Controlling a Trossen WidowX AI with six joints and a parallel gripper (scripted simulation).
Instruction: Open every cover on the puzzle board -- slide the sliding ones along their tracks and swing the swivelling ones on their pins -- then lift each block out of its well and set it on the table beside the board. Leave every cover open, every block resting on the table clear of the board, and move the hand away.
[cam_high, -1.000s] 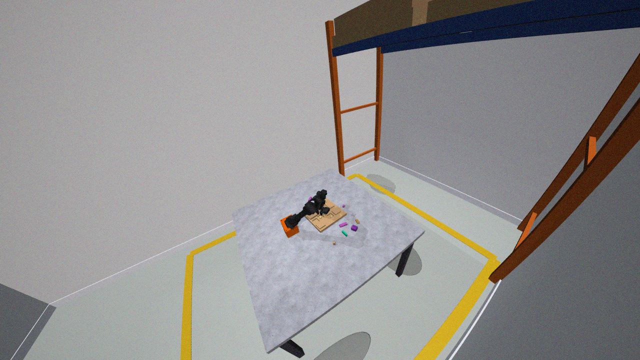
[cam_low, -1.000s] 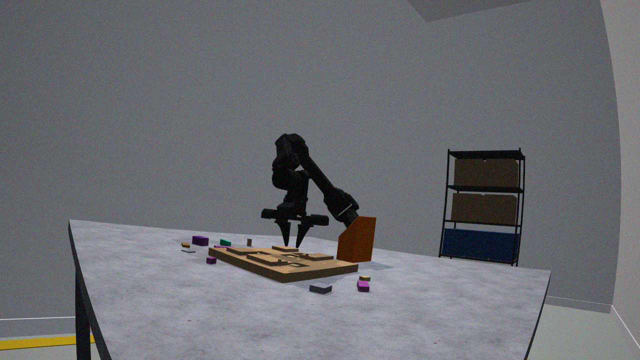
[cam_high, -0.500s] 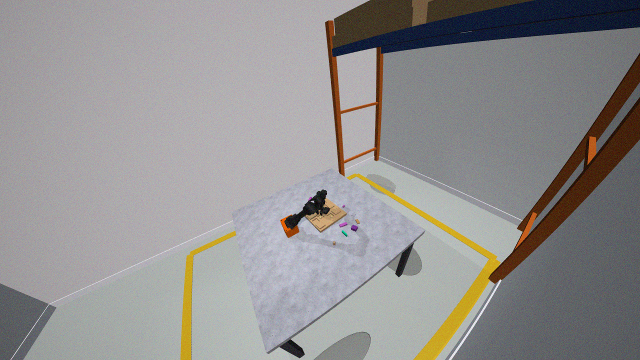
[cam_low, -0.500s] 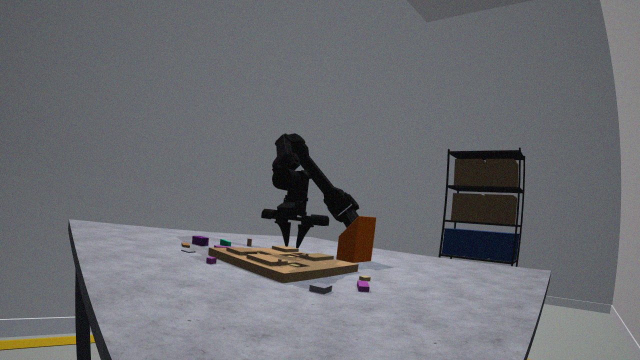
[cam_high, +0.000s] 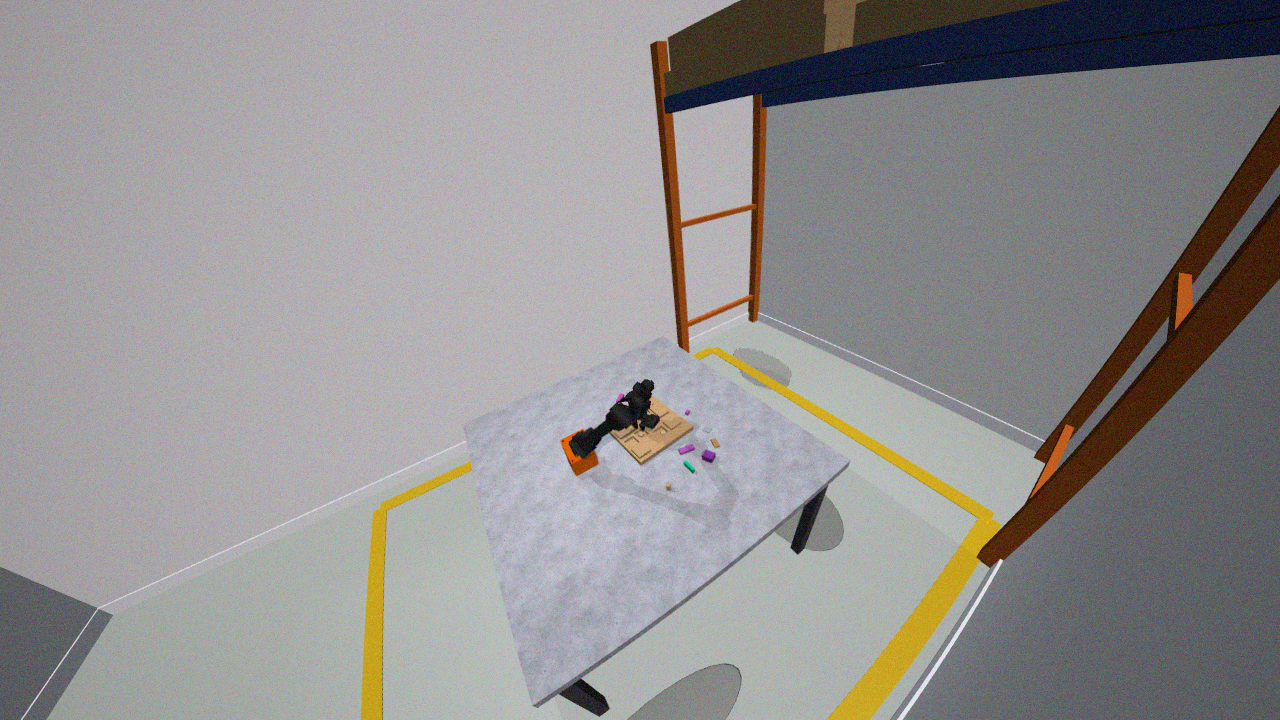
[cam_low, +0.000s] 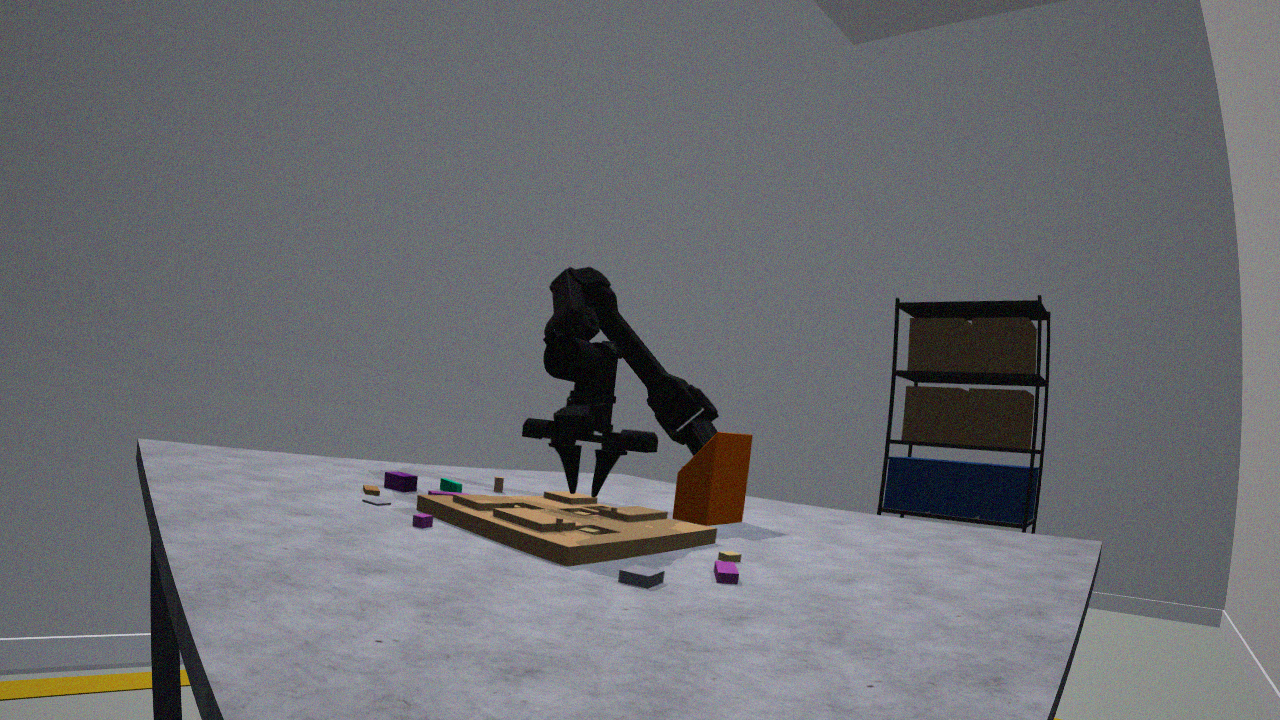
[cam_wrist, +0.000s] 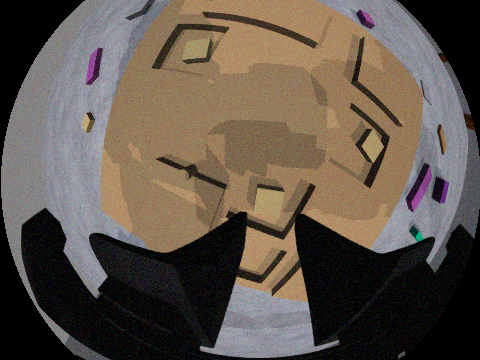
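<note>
Now: the tan puzzle board 5 cm ahead of my gripper tip and 3 cm below it.
</note>
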